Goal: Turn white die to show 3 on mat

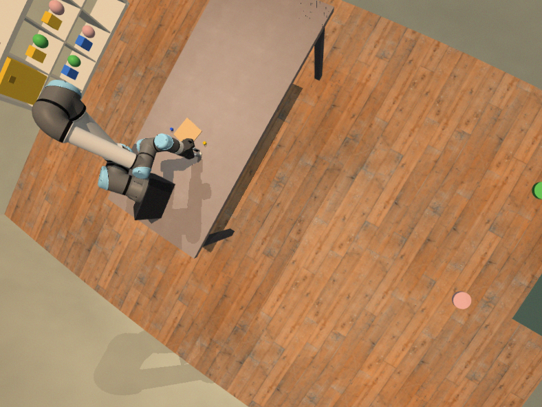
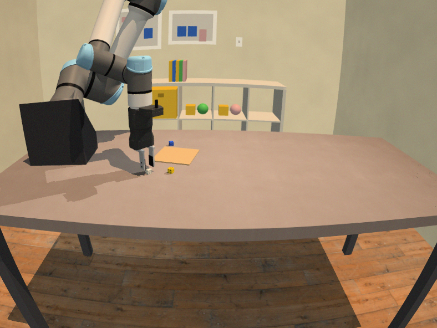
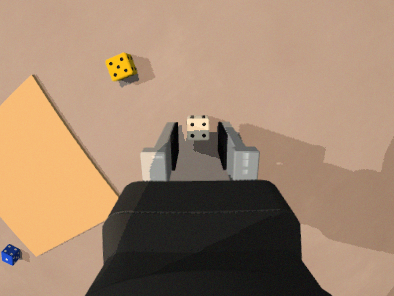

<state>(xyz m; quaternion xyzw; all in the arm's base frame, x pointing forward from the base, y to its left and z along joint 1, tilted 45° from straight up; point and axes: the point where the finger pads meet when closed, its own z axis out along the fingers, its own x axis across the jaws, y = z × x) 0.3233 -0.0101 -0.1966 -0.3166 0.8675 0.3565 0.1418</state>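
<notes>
My hand is 3 cm above the white die. Also, from my hand: yellow die 7 cm ahead, 3 cm below; mat 14 cm to the left, 9 cm ahead, 4 cm below; blue die 25 cm to the left, 7 cm ahead, 3 cm below.
</notes>
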